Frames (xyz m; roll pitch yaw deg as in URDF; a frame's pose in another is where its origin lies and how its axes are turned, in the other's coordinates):
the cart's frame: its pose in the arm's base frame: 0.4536 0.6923 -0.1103 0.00 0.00 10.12
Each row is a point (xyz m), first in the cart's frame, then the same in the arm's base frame.
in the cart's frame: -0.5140 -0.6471 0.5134
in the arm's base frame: 0.0613 -0.0350 0.4031
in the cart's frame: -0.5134 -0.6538 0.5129
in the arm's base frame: 0.0631 -0.0415 0.4026
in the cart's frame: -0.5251 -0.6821 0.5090
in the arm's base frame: 0.0565 -0.0715 0.3987
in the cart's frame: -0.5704 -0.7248 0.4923
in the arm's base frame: 0.0194 -0.1214 0.3820
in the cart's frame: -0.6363 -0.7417 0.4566
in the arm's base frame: -0.0425 -0.1497 0.3463
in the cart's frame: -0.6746 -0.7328 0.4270
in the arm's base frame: -0.0817 -0.1476 0.3167
